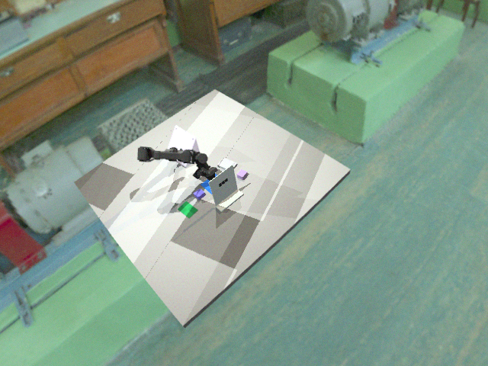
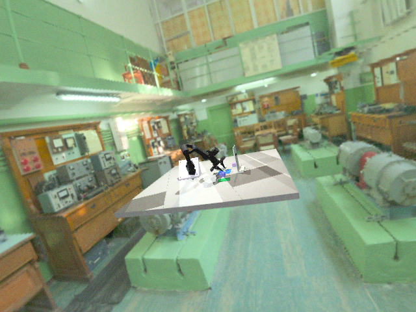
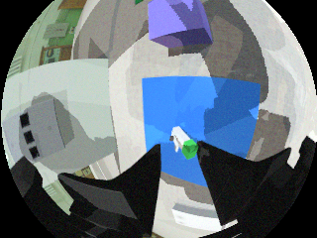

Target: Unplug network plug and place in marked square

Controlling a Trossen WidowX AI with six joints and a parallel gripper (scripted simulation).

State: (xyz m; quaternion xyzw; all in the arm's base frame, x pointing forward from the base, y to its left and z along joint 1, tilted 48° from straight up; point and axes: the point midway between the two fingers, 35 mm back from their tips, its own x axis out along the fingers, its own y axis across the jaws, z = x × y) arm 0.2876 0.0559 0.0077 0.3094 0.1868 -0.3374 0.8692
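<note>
My gripper tip is 10 mm above the green plug. Round my gripper tip: flat blue square (20 mm below); then upright grey panel (140 mm ahead, 80 mm above).
</note>
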